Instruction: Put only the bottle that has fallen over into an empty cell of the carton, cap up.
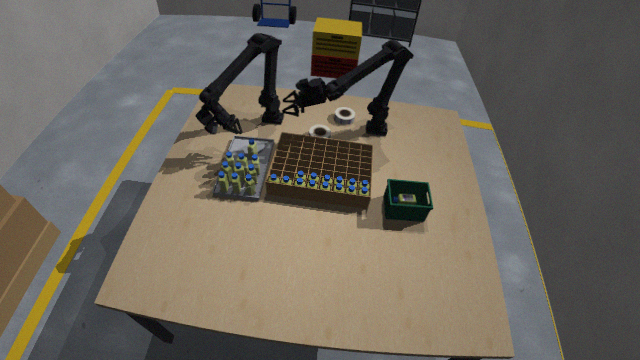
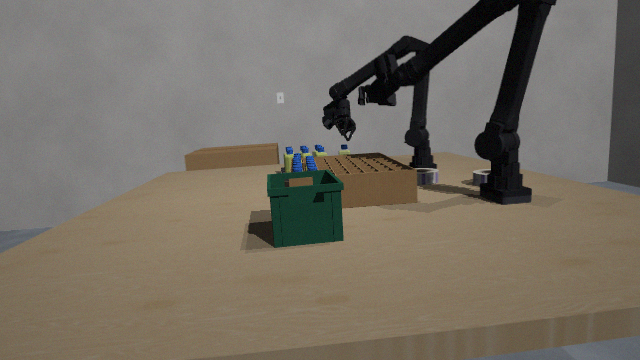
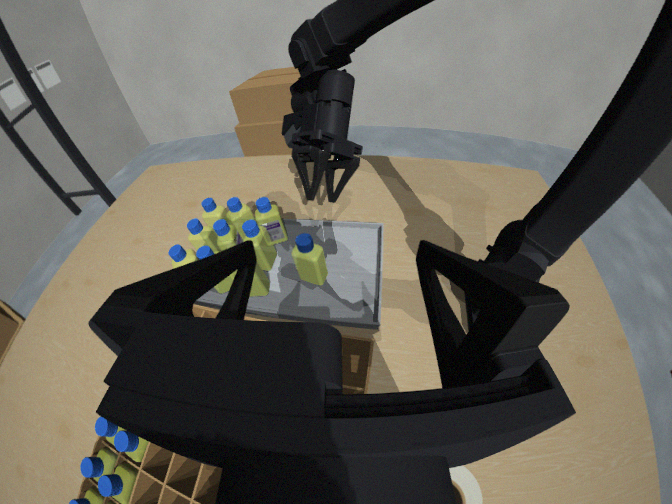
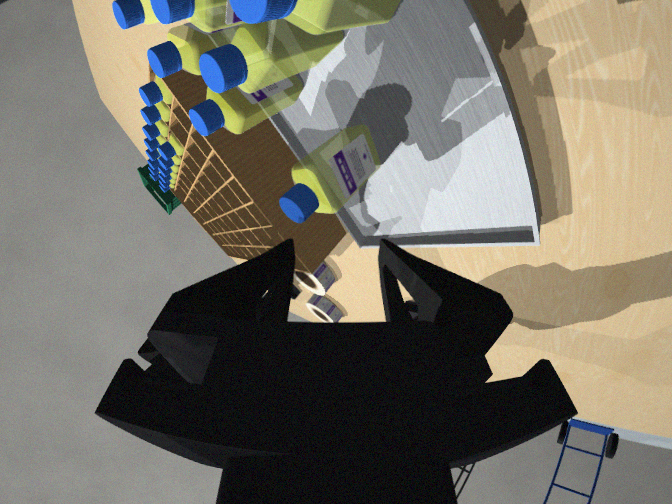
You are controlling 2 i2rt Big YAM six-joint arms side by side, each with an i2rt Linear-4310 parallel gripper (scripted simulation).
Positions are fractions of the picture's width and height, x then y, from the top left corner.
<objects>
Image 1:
brown carton: 0.50, 0.45
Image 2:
brown carton: 0.60, 0.50
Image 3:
my left gripper: 0.50, 0.50
my right gripper: 0.48, 0.40
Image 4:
my right gripper: 0.50, 0.49
brown carton: 0.39, 0.32
</objects>
